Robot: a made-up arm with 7 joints.
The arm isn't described. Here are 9 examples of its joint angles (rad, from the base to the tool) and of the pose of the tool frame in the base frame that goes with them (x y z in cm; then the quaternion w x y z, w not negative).
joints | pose
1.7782 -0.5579 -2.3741 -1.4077 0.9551 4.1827 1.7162 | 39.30 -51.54 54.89 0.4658 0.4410 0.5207 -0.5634
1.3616 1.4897 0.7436 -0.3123 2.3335 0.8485 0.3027 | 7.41 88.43 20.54 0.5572 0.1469 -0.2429 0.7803
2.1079 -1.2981 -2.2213 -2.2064 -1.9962 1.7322 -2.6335 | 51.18 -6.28 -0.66 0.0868 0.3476 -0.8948 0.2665
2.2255 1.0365 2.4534 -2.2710 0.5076 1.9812 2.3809 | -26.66 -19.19 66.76 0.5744 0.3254 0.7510 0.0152
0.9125 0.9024 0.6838 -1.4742 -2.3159 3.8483 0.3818 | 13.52 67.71 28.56 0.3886 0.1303 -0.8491 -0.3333
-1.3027 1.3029 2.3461 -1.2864 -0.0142 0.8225 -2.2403 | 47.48 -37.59 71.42 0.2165 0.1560 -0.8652 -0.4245
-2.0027 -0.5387 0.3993 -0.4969 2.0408 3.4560 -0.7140 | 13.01 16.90 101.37 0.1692 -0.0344 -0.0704 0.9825
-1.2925 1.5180 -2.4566 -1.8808 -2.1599 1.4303 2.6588 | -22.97 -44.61 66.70 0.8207 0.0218 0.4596 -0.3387
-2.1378 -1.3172 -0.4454 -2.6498 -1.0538 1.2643 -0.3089 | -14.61 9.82 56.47 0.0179 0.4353 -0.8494 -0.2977
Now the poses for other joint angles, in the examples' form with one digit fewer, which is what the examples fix.
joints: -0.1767 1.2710 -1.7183 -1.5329 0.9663 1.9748 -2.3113
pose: 39.7 -60.8 47.1 0.175 0.908 0.280 -0.257
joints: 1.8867 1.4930 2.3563 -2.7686 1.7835 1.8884 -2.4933
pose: -25.4 -3.5 45.0 0.467 0.266 0.069 0.841
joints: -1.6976 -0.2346 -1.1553 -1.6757 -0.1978 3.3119 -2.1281
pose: -45.4 -2.2 78.5 0.470 0.605 -0.232 -0.600
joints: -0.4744 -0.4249 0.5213 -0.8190 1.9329 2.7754 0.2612
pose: 5.4 12.7 104.9 0.858 -0.308 0.018 -0.411
